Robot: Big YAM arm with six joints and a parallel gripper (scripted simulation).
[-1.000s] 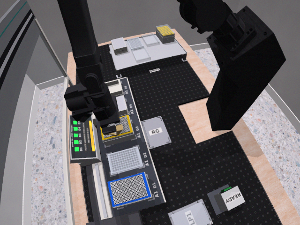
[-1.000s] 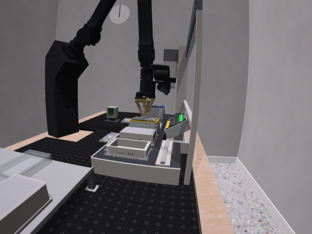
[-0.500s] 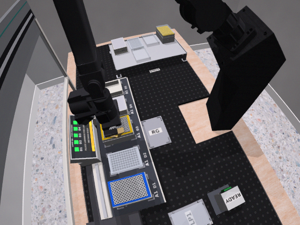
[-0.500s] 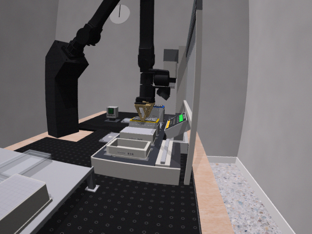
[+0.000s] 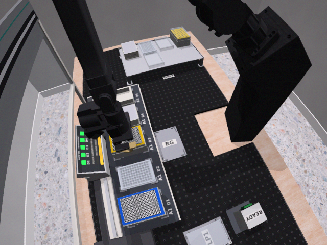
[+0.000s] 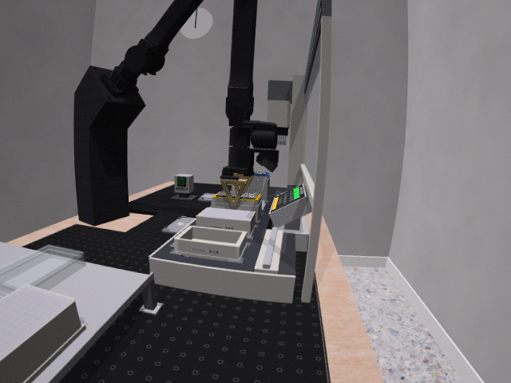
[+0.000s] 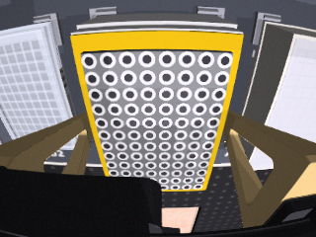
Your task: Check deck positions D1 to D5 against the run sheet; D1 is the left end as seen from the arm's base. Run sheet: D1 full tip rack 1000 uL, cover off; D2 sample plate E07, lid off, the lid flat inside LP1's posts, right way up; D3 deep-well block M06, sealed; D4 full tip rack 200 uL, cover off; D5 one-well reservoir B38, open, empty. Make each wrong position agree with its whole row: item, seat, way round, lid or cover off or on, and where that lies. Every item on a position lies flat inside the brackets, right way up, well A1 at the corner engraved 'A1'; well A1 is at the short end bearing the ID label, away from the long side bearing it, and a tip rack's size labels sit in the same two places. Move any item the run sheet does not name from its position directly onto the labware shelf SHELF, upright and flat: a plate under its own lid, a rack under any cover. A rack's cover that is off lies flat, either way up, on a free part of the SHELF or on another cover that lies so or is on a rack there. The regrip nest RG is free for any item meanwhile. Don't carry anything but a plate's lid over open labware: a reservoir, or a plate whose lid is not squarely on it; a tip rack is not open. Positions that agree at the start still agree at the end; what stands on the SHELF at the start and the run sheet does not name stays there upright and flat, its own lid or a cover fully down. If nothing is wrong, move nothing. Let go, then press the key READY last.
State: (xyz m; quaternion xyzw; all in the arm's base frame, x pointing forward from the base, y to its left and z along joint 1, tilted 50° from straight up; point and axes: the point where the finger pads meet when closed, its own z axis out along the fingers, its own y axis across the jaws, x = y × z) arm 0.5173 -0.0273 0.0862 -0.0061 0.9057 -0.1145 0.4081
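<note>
My hand is 10 mm past the yellow-rimmed tip rack and 10 mm above it. The rest, counted from my hand: blue-rimmed tip rack 20 mm ahead, 240 mm to the left, 20 mm above; regrip nest 160 mm behind, 40 mm to the left, 100 mm below; clear well plate 20 mm ahead, 120 mm to the left, 40 mm below.
</note>
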